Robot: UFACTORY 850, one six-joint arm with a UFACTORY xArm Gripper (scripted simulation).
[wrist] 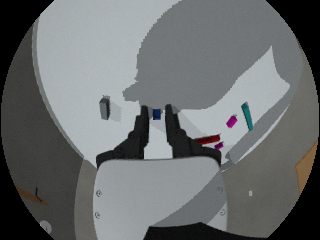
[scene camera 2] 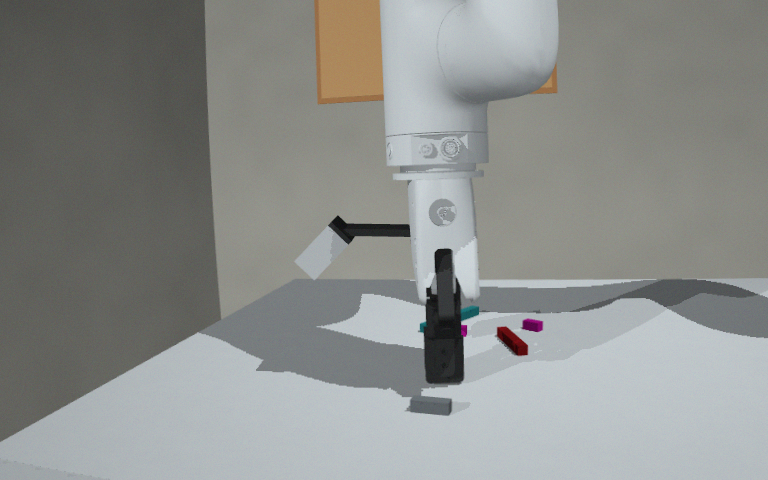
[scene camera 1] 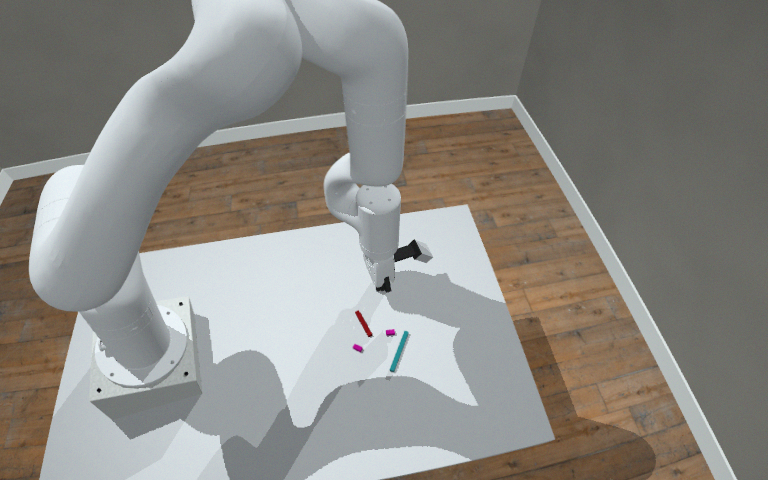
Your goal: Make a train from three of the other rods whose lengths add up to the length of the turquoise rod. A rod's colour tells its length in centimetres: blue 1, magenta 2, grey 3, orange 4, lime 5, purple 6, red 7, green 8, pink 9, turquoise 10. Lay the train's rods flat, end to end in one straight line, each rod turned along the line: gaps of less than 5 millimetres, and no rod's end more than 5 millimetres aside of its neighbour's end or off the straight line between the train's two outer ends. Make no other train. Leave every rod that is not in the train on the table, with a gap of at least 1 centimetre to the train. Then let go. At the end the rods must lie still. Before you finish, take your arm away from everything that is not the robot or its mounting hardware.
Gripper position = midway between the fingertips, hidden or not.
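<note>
Scene camera 2 shows the gripper [scene camera 2: 443, 375] and a grey rod [scene camera 2: 418, 404]. In the wrist view the gripper [wrist: 156, 113] is visible; scene camera 1 likewise shows the gripper [scene camera 1: 380, 284].
</note>
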